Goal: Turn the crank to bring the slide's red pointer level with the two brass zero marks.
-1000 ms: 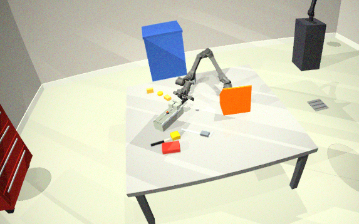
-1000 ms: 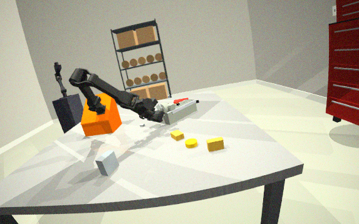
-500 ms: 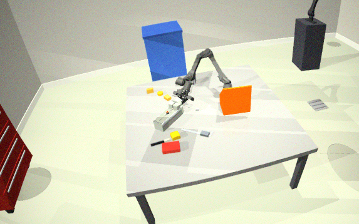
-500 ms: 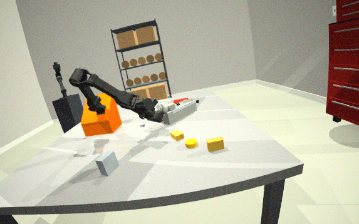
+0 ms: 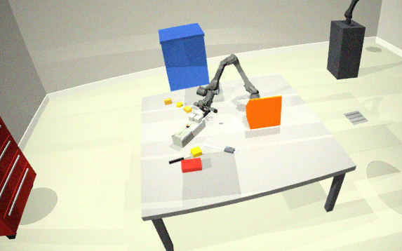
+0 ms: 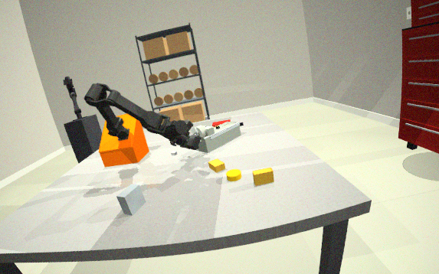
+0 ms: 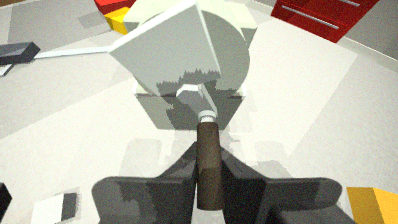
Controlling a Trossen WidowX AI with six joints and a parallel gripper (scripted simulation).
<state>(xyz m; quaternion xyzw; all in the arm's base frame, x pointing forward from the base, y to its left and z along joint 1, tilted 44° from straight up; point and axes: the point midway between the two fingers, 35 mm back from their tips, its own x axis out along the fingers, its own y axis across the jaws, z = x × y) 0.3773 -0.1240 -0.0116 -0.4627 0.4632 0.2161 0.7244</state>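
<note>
Now: the dark brown crank handle 3 cm above my gripper tip, 1 cm to the right of it and 1 cm behind it. From my gripper tip the other things lie so: yellow block (33 cm to the left, 6 cm ahead, 2 cm below); grey cube (39 cm to the right, 16 cm behind); red pointer (14 cm to the left, 10 cm ahead, 5 cm above).
</note>
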